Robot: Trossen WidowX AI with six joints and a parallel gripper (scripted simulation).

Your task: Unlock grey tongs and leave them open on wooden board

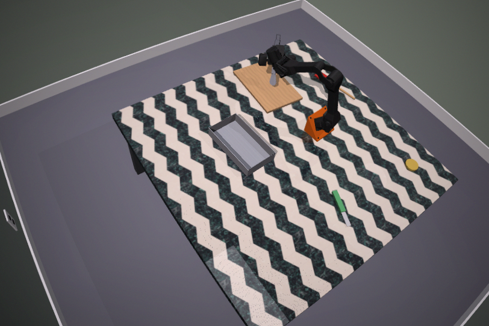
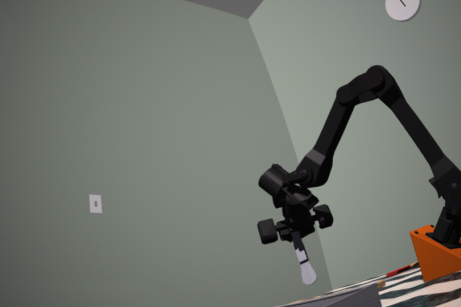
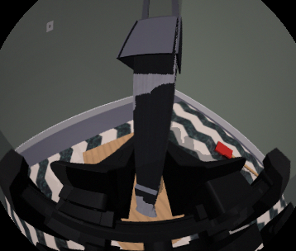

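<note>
My gripper tip is now 20 mm short of the wooden board, 10 mm to the right of it and 200 mm above it. The rest, counted from my gripper tip: grey roasting tin: 380 mm ahead, 320 mm to the left, 180 mm below.
</note>
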